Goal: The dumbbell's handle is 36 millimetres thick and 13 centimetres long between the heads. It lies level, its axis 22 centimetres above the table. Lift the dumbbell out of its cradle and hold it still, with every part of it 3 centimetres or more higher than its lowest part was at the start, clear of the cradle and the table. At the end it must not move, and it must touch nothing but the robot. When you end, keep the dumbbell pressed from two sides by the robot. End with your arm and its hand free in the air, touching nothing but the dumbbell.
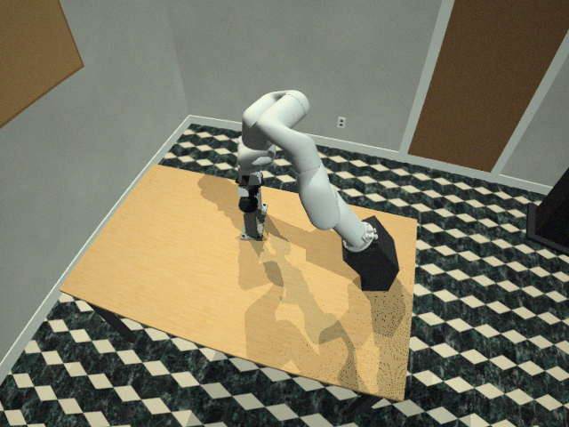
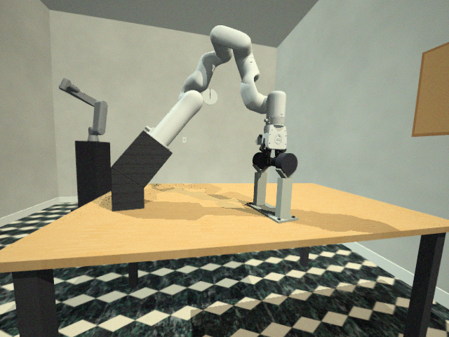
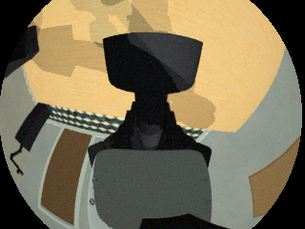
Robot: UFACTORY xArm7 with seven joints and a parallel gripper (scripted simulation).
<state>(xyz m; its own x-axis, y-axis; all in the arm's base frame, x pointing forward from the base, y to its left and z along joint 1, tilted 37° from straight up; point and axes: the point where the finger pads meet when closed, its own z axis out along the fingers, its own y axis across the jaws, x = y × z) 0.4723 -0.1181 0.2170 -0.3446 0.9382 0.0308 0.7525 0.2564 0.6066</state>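
The cradle is 130 mm below my hand. The rest, counted from my hand: black dumbbell (right at my hand).
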